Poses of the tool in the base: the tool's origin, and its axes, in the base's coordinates. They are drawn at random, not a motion.
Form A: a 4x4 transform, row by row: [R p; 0 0 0 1], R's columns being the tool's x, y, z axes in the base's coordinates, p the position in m. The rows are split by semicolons.
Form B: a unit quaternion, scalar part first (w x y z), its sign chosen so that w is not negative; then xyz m. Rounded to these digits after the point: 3 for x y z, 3 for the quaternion.
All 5 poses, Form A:
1: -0.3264 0.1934 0.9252 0.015; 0.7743 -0.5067 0.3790 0.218; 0.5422 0.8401 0.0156 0.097; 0 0 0 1
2: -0.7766 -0.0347 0.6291 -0.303; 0.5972 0.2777 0.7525 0.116; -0.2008 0.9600 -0.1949 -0.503; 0 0 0 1
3: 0.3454 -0.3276 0.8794 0.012; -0.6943 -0.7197 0.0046 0.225; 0.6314 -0.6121 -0.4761 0.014; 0 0 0 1
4: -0.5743 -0.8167 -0.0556 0.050; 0.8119 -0.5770 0.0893 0.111; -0.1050 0.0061 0.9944 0.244; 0 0 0 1
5: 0.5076 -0.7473 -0.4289 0.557; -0.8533 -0.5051 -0.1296 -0.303; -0.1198 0.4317 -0.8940 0.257; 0 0 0 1
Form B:
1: 0.214 0.540 0.448 0.680 0.015 0.218 0.097
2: 0.277 0.188 0.750 0.571 -0.303 0.116 -0.503
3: 0.193 -0.797 0.321 -0.474 0.012 0.225 0.014
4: 0.459 -0.045 0.027 0.887 0.050 0.111 0.244
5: 0.165 0.852 -0.469 -0.161 0.557 -0.303 0.257
